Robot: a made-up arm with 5 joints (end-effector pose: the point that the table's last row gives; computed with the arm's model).
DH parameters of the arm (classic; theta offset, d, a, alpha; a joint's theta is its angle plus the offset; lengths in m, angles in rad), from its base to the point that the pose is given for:
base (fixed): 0.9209 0 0.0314 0
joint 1: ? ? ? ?
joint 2: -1.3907 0 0.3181 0
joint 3: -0.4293 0 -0.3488 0
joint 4: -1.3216 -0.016 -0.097 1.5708
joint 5: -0.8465 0 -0.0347 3.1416
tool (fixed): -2.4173 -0.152 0 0
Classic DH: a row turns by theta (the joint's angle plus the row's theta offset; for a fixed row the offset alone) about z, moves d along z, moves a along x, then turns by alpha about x.
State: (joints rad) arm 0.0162 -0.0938 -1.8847 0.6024 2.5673
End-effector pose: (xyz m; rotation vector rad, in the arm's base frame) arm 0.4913 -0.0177 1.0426 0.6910 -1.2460 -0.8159
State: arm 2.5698 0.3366 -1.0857 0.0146 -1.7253
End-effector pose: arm -0.4900 0.3493 0.4722 0.2627 0.6914 -0.3983
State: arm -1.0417 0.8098 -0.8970 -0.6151 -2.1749
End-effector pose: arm 0.2753 -0.4368 0.2217 -0.6526 0.7035 2.5570
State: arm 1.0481 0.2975 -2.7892 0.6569 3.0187
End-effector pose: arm 0.2622 0.3578 1.1700 1.7487 -0.5849 -0.2803
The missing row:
joint 1: -0.9209 0.452 0.001 -1.5708
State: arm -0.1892 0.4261 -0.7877 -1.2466 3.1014
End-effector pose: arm 0.5328 -0.1171 0.5084 1.1055 -1.3933 -1.2983
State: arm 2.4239 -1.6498 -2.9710 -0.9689 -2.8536
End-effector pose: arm 0.5728 -0.4128 0.2693 -0.5912 -0.3794 0.5420
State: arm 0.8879 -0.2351 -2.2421 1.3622 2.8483
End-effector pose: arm 0.2433 0.2254 1.0960 0.9905 -0.5259 -0.3482
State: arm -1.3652 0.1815 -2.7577 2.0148 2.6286
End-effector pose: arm 0.0475 -0.3561 1.0001 -0.1105 -0.7133 -2.3437
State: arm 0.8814 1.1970 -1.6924 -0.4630 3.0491
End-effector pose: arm 0.5096 0.5509 0.2320 0.8985 -0.3703 -0.5500
